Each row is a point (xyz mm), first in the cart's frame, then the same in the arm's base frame.
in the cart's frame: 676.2 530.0 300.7
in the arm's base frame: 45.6 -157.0 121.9
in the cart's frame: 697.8 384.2 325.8
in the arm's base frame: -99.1 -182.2 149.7
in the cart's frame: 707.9 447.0 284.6
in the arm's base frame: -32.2 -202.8 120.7
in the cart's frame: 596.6 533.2 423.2
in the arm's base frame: 30.3 -28.7 190.1
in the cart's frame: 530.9 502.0 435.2
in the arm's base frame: -8.0 30.1 167.6
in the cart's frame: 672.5 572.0 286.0
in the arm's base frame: 88.2 -155.5 108.6
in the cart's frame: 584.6 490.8 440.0
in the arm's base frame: -14.4 -15.6 197.6
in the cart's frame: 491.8 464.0 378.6
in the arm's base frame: -44.3 32.1 98.0
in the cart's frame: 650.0 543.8 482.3
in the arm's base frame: 40.7 -45.4 268.1
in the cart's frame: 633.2 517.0 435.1
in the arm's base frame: 16.7 -56.8 217.8
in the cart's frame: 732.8 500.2 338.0
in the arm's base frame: 18.1 -192.0 181.1
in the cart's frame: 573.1 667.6 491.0
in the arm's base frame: 155.3 41.2 242.1
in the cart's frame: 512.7 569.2 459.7
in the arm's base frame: 54.8 66.2 182.2
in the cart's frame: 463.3 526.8 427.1
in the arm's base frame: 10.9 88.1 128.4
